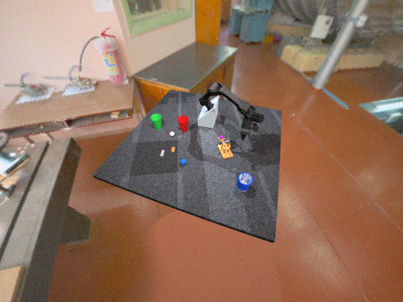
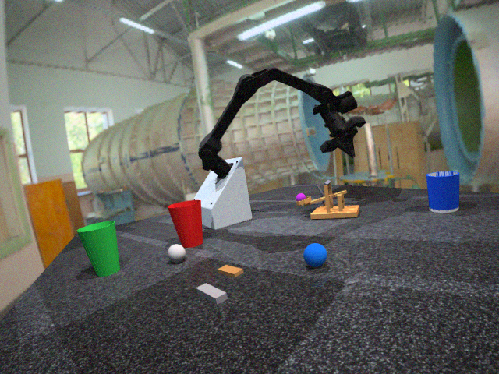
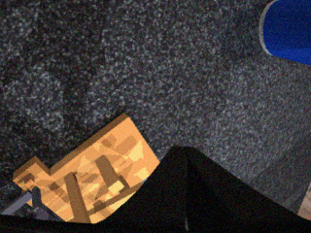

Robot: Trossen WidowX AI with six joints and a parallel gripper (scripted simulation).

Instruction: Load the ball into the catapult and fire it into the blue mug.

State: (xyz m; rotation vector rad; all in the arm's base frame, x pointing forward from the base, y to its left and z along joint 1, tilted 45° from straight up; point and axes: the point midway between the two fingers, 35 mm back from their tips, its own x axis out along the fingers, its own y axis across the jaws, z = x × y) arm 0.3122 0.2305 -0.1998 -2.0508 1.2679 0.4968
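The purple ball is 17 cm to the right of my gripper tip, 11 cm below it and 10 cm behind it. Round my gripper tip: blue ball 40 cm to the right, 19 cm ahead, 15 cm below; then blue mug 27 cm ahead, 14 cm below, 6 cm to the left; then catapult 12 cm to the right, 12 cm below, 5 cm behind.
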